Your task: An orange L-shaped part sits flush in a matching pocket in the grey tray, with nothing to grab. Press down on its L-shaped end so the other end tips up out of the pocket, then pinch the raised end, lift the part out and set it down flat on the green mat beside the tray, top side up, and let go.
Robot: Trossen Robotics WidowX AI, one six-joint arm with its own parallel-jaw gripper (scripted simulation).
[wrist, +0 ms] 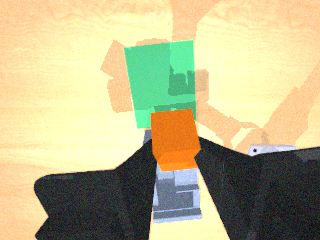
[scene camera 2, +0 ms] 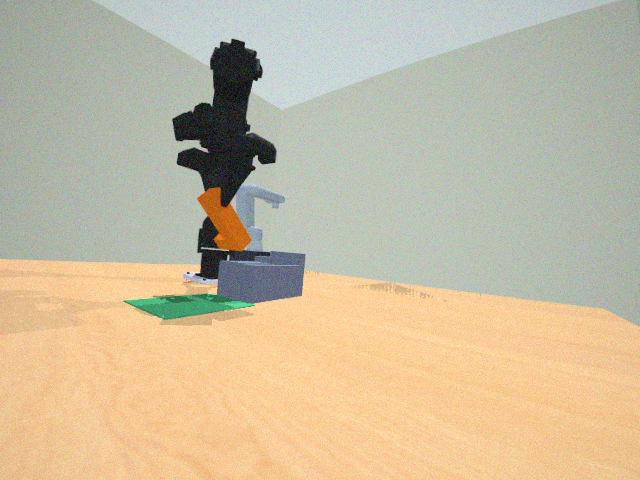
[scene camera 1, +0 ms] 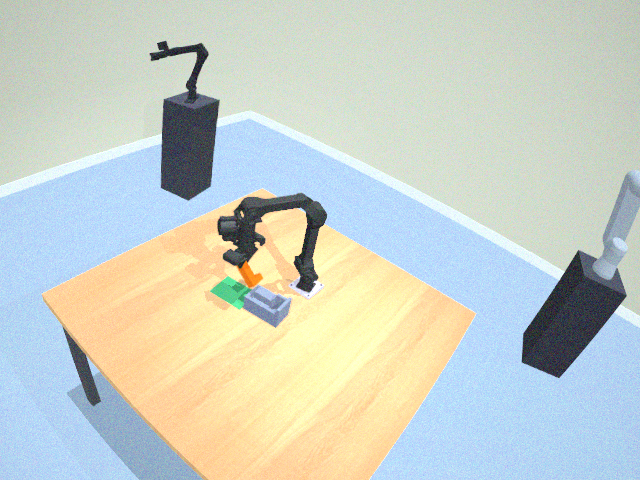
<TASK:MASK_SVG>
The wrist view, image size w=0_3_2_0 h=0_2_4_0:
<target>my gripper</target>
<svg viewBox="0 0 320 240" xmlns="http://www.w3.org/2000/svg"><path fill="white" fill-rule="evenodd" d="M152 139L148 140L134 154L115 168L55 173L39 177L34 182L34 192L47 215L47 219L34 235L35 239L149 240L157 160L153 155ZM198 136L201 150L194 159L230 240L320 240L320 146L260 153L251 156Z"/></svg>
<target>orange L-shaped part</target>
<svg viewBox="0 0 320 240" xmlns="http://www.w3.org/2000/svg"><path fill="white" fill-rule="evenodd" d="M192 108L150 113L153 155L162 172L198 168L194 157L201 150Z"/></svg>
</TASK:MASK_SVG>
